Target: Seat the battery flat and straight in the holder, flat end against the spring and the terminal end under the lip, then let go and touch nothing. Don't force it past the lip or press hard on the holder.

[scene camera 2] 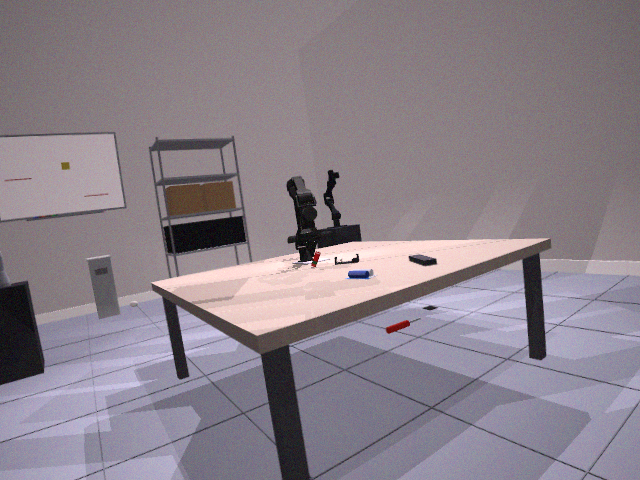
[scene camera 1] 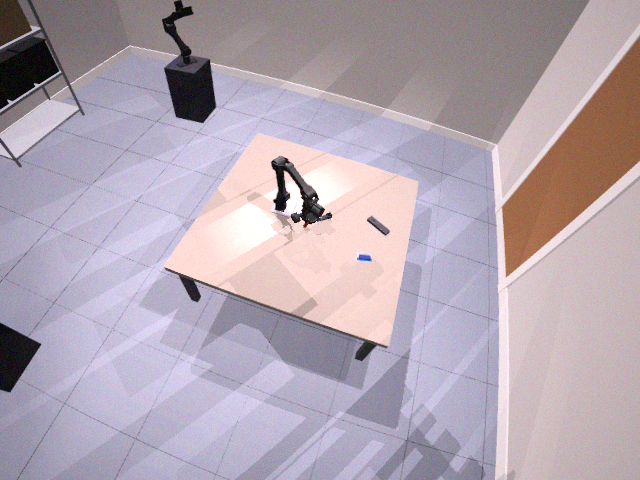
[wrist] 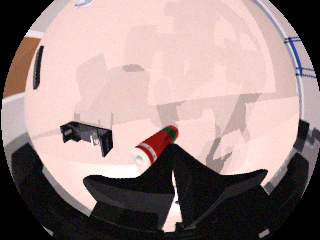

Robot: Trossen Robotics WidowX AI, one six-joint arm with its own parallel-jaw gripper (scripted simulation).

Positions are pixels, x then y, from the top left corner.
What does my gripper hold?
Nothing.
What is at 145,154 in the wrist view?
A battery.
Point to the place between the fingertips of my gripper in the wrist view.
At 171,147
